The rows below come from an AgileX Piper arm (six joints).
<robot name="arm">
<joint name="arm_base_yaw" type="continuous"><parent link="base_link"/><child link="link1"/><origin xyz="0 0 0.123"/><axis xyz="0 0 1"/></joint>
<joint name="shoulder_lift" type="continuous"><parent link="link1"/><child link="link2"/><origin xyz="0 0 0"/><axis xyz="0 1 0"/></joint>
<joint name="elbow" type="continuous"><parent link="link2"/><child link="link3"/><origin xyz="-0.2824 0 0.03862"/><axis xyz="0 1 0"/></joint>
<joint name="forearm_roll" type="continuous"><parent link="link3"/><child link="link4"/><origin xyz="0.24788 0 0.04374"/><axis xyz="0.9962 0 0.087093"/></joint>
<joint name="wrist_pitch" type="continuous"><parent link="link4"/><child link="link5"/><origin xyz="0 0 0"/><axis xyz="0 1 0"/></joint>
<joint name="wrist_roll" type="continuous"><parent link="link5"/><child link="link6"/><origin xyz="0.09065 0 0.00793"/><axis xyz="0.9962 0 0.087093"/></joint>
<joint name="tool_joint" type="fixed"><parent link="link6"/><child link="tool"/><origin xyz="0 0 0" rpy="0 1.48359 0"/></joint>
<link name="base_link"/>
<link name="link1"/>
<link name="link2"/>
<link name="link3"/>
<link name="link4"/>
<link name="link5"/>
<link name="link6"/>
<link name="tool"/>
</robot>
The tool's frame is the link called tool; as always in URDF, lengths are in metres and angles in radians. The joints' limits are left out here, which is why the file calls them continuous.
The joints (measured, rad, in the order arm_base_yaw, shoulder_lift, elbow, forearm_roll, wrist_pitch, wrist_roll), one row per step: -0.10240, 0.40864, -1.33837, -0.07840, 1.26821, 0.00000; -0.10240, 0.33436, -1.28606, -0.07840, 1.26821, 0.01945; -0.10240, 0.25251, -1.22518, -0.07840, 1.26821, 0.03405; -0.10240, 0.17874, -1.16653, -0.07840, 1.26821, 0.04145; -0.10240, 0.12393, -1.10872, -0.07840, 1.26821, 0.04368; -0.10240, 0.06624, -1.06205, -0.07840, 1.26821, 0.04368; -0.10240, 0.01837, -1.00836, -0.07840, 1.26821, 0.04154; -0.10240, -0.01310, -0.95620, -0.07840, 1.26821, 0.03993; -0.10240, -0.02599, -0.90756, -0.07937, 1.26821, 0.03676; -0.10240, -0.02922, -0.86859, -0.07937, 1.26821, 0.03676; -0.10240, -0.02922, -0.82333, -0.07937, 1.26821, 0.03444; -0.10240, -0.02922, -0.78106, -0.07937, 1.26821, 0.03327
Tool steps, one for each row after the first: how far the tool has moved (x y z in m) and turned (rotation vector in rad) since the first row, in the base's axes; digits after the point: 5 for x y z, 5 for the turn. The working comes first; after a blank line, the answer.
Tool pose at each row, in the base's axes (x y z in m, rotation vector in rad; the steps are taken from these numbers as rounded here): -0.04317, -0.00240, 0.47300, 0.12489, 1.81900, -0.15704; -0.05787, -0.00089, 0.45887, 0.14202, 1.79525, -0.14327; -0.07189, 0.00055, 0.44174, 0.15443, 1.77286, -0.13271; -0.08228, 0.00162, 0.42488, 0.16043, 1.75701, -0.12723; -0.08604, 0.00200, 0.40934, 0.16250, 1.75979, -0.12564; -0.09214, 0.00263, 0.39541, 0.16209, 1.74876, -0.12552; -0.09330, 0.00275, 0.38089, 0.16043, 1.75480, -0.12714; -0.09017, 0.00243, 0.36806, 0.15974, 1.77565, -0.12850; -0.08326, 0.00163, 0.35738, 0.15850, 1.81169, -0.13209; -0.07626, 0.00091, 0.34918, 0.15963, 1.84744, -0.13235; -0.06766, 0.00003, 0.33959, 0.15884, 1.89296, -0.13421; -0.06002, -0.00076, 0.33029, 0.15893, 1.93537, -0.13517

-0.01470, 0.00151, -0.01413, 0.01636, -0.02522, -0.00460; -0.02872, 0.00295, -0.03126, 0.02825, -0.04862, -0.00771; -0.03911, 0.00402, -0.04812, 0.03387, -0.06495, -0.00908; -0.04287, 0.00440, -0.06366, 0.03631, -0.06235, -0.00963; -0.04897, 0.00503, -0.07759, 0.03523, -0.07332, -0.00939; -0.05013, 0.00515, -0.09211, 0.03374, -0.06715, -0.00905; -0.04700, 0.00483, -0.10494, 0.03421, -0.04629, -0.00910; -0.04009, 0.00403, -0.11562, 0.03417, -0.01012, -0.00984; -0.03309, 0.00331, -0.12382, 0.03764, 0.02544, -0.01047; -0.02449, 0.00243, -0.13341, 0.03984, 0.07089, -0.01060; -0.01685, 0.00164, -0.14271, 0.04285, 0.11315, -0.01093
